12 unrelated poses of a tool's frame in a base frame.
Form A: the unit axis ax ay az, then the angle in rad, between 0 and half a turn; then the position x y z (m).
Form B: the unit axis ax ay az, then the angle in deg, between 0 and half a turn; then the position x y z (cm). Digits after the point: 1 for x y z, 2 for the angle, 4 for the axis.
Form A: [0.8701 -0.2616 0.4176 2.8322 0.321 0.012 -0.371]
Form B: [0.8701 -0.2616 0.4176 162.27 32.1 1.2 -37.1]
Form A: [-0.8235 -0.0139 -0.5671 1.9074 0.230 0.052 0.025]
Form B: [-0.8235 -0.0139 -0.5671 109.29 23.0 5.2 2.5]
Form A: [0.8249 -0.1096 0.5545 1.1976 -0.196 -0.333 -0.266]
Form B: [0.8249 -0.1096 0.5545 68.62 -19.6 -33.3 -26.6]
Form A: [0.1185 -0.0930 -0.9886 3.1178 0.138 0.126 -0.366]
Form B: [0.1185 -0.0930 -0.9886 178.64 13.8 12.6 -36.6]
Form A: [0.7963 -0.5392 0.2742 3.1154 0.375 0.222 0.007]
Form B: [0.7963 -0.5392 0.2742 178.50 37.5 22.2 0.7]
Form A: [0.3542 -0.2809 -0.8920 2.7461 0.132 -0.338 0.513]
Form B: [0.3542 -0.2809 -0.8920 157.34 13.2 -33.8 51.3]
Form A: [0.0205 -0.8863 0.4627 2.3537 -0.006 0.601 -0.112]
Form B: [0.0205 -0.8863 0.4627 134.86 -0.6 60.1 -11.2]
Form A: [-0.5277 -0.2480 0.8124 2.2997 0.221 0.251 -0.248]
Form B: [-0.5277 -0.2480 0.8124 131.76 22.1 25.1 -24.8]
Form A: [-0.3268 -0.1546 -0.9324 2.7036 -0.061 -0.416 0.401]
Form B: [-0.3268 -0.1546 -0.9324 154.90 -6.1 -41.6 40.1]
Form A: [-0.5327 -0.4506 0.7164 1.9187 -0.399 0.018 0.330]
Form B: [-0.5327 -0.4506 0.7164 109.93 -39.9 1.8 33.0]
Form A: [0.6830 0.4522 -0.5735 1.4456 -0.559 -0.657 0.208]
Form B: [0.6830 0.4522 -0.5735 82.83 -55.9 -65.7 20.8]
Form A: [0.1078 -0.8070 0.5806 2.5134 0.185 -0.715 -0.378]
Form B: [0.1078 -0.8070 0.5806 144.01 18.5 -71.5 -37.8]
